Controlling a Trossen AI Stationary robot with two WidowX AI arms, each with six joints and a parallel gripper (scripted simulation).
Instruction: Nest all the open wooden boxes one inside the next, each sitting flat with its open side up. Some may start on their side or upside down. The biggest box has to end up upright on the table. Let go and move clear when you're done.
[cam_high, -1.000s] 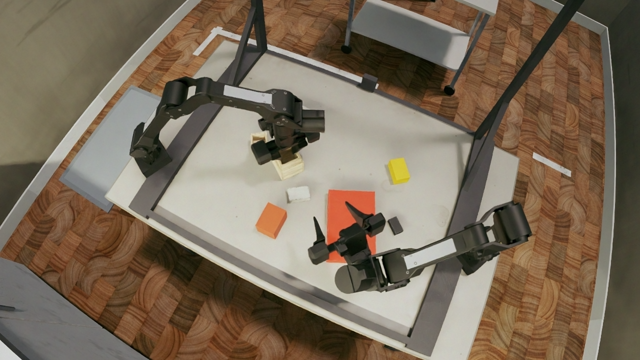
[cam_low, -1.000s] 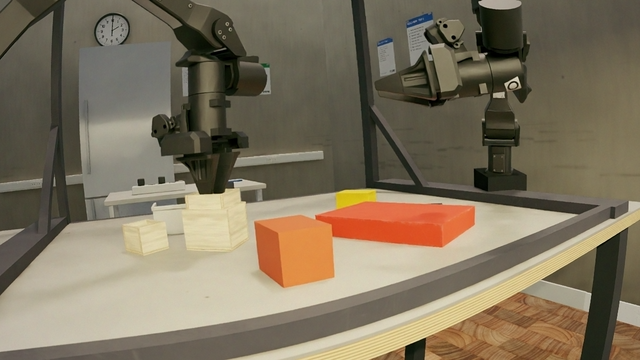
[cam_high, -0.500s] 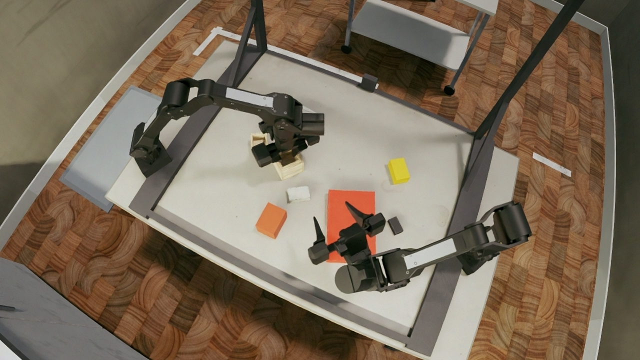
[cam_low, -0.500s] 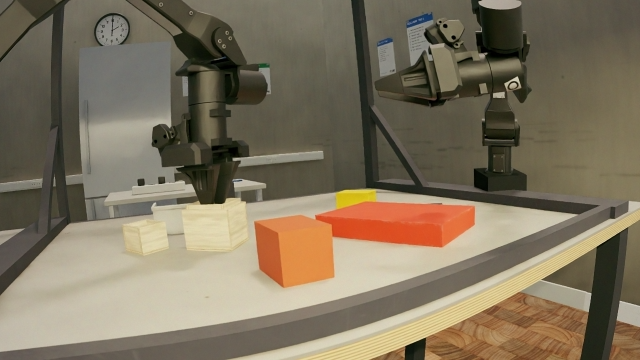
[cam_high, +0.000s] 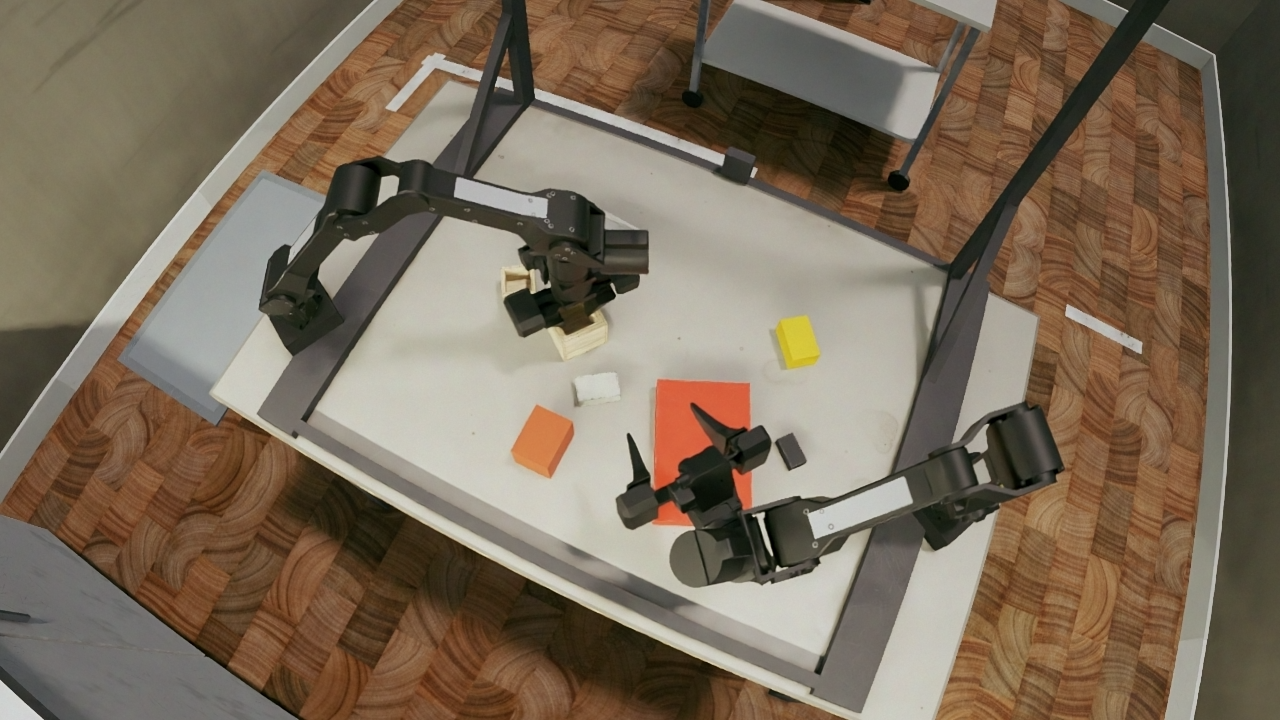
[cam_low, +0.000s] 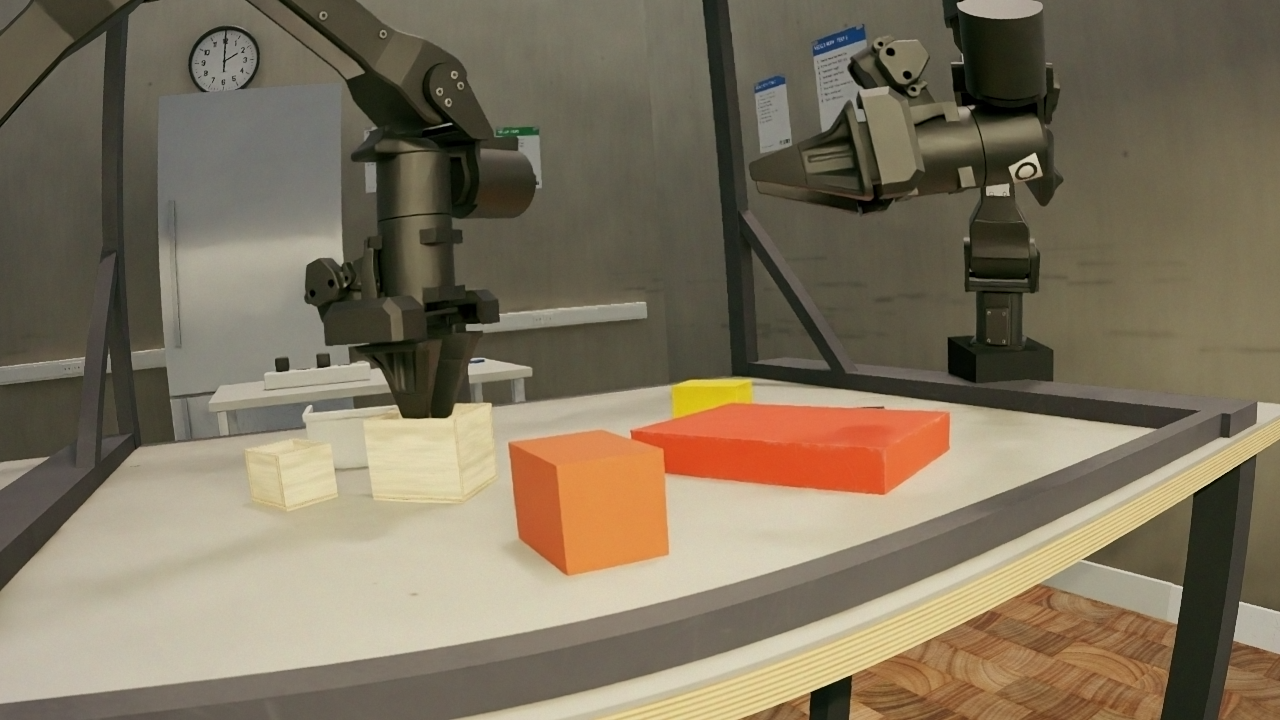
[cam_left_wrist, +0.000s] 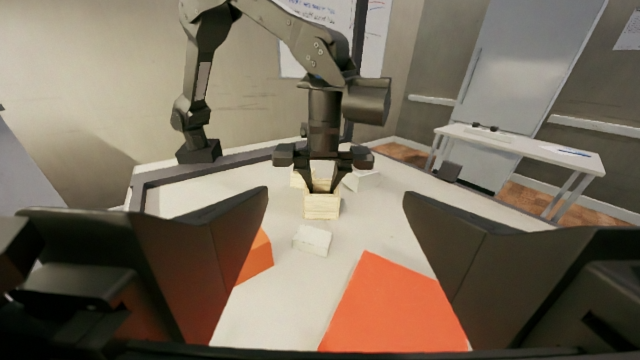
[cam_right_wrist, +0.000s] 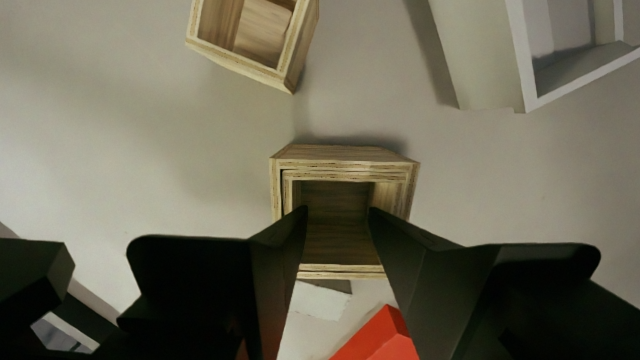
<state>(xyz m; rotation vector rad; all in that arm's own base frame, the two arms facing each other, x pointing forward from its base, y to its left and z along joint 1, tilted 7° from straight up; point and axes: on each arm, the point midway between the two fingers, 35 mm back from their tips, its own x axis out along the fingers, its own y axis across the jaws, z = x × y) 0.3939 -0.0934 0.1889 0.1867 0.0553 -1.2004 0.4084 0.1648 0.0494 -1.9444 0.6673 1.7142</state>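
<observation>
Right now my right hand is 50 mm above the medium wooden box. Also, from my right hand: small wooden box 40 mm behind, 110 mm to the right, 60 mm below; white tray 170 mm behind, 10 mm to the right, 50 mm below; largest wooden box 60 mm below.
</observation>
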